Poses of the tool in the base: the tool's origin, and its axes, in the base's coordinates. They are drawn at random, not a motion.
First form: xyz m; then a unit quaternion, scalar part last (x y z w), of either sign.
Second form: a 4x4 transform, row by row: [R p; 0 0 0 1], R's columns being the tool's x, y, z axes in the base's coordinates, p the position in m. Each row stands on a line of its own. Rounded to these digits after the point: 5 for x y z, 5 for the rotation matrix.
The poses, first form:
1: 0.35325, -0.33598, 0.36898, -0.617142, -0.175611, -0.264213, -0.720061
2: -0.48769, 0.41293, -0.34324, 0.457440, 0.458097, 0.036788, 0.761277
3: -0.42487, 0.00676, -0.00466, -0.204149, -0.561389, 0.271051, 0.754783
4: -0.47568, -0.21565, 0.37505, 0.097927, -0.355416, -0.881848, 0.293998
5: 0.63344, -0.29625, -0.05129, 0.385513, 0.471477, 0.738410, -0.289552
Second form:
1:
0.79870, -0.16375, 0.57902, 0.35325
0.59725, 0.09865, -0.79596, -0.33598
0.07321, 0.98156, 0.17659, 0.36898
0, 0, 0, 1

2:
0.57759, 0.36309, 0.73113, -0.48769
0.47512, 0.57879, -0.66277, 0.41293
-0.66382, 0.73018, 0.16179, -0.34324
0, 0, 0, 1

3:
0.22275, -0.17996, -0.95812, -0.42487
0.63838, 0.76971, 0.00385, 0.00676
0.73678, -0.61251, 0.28633, -0.00466
0, 0, 0, 1

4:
-0.80795, 0.44891, -0.38170, -0.47568
-0.58813, -0.57449, 0.56926, -0.21565
0.03627, 0.68443, 0.72818, 0.37505
0, 0, 0, 1

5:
-0.53508, 0.79114, 0.29630, 0.63344
-0.06410, -0.38774, 0.91954, -0.29625
0.84237, 0.47303, 0.25818, -0.05129
0, 0, 0, 1

